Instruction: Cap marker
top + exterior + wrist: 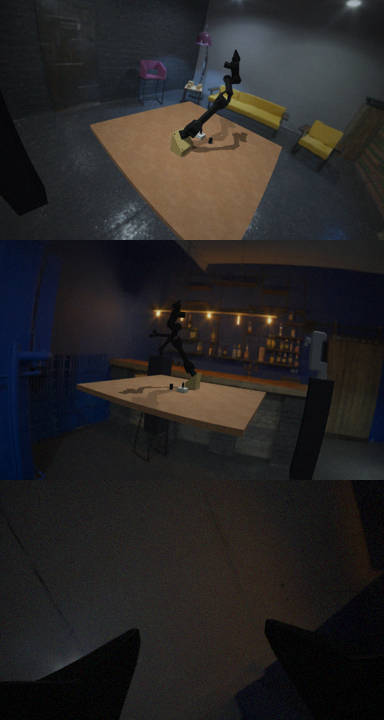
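The marker cap is 60 mm behind my gripper tip, 40 mm to the right of it and 720 mm below it. The rest, counted from my gripper tip: holder block (70 mm behind, 70 mm to the left, 730 mm below).
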